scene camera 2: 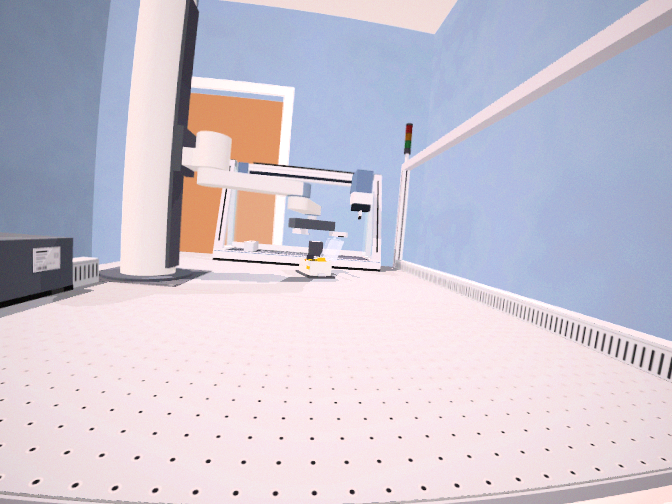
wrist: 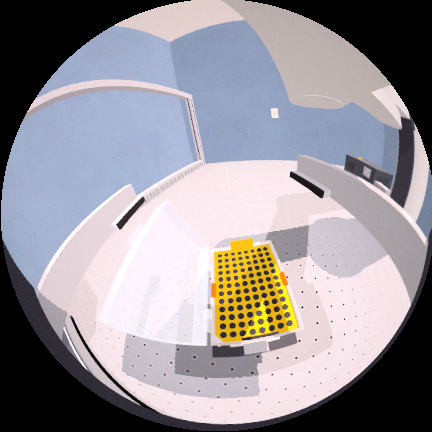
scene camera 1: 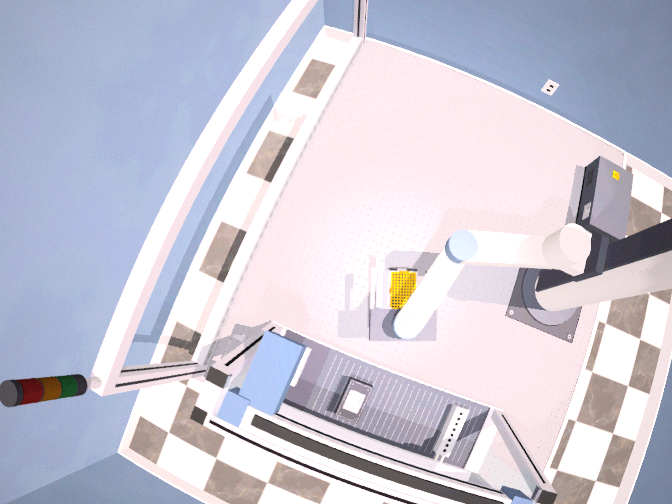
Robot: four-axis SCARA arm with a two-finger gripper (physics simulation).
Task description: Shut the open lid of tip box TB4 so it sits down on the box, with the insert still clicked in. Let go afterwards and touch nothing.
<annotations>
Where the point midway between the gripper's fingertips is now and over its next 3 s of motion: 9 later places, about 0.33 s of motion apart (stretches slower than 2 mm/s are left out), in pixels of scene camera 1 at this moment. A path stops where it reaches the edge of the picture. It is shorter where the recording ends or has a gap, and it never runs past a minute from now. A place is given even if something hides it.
My gripper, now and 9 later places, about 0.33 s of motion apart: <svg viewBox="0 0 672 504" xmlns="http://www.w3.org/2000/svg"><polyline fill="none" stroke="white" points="402,268 402,269 400,270 399,271 406,271 422,272 426,275 429,278 427,280 427,280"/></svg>
</annotations>
